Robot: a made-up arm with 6 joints. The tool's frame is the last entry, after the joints.
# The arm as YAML. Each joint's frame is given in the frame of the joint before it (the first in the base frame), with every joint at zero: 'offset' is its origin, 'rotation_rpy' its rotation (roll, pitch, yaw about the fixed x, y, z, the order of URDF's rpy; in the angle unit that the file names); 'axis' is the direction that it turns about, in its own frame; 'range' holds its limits. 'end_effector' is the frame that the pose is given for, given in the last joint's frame.
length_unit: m
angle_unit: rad
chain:
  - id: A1
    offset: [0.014, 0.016, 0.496]
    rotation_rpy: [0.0, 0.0, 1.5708]
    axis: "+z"
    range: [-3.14, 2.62]
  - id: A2
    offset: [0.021, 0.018, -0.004]
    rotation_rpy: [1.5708, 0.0, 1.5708]
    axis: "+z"
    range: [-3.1, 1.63]
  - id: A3
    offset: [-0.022, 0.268, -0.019]
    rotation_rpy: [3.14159, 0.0, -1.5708]
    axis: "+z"
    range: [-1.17, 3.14]
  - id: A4
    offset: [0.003, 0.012, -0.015]
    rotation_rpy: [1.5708, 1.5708, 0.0]
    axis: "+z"
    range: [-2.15, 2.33]
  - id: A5
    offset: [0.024, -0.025, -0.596]
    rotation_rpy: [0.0, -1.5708, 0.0]
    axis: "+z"
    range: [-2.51, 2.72]
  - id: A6
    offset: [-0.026, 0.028, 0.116]
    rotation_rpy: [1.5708, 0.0, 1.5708]
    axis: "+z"
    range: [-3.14, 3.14]
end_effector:
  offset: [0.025, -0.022, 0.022]
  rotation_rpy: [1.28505, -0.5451, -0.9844]
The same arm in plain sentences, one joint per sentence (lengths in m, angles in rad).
The arm has six revolute joints in a row. What follows holds with every joint at zero, and every direction is one of the base frame's.
Joint 1 sits 0.014 m along +x and 0.016 m along +y and 0.496 m along +z from the base frame's origin and rotates about +z, from -3.14 to 2.62 rad.
Joint 2 sits 0.018 m along -x and 0.021 m along +y and 0.004 m along -z from joint 1 and rotates about +y, from -3.1 to 1.63 rad.
Joint 3 sits 0.022 m along +x and 0.019 m along -y and 0.268 m along +z from joint 2 and rotates about -y, from -1.17 to 3.14 rad.
Joint 4 sits 0.012 m along +x and 0.015 m along +y and 0.003 m along -z from joint 3 and rotates about -x, from -2.15 to 2.33 rad.
Joint 5 sits 0.596 m along +x and 0.024 m along +y and 0.025 m along +z from joint 4 and rotates about -y, from -2.51 to 2.72 rad.
Joint 6 sits 0.026 m along +x and 0.116 m along -y and 0.028 m along -z from joint 5 and rotates about -x, from -3.14 to 3.14 rad.
The tool frame, which is the frame that the pose is given for, sits 0.022 m along -x and 0.022 m along +y and 0.025 m along -z from joint 6; its axes are the base frame's turned by roll 0.046, pitch 0.4929 and yaw 2.2001 rad (as in URDF: about the fixed x, then y, then z).

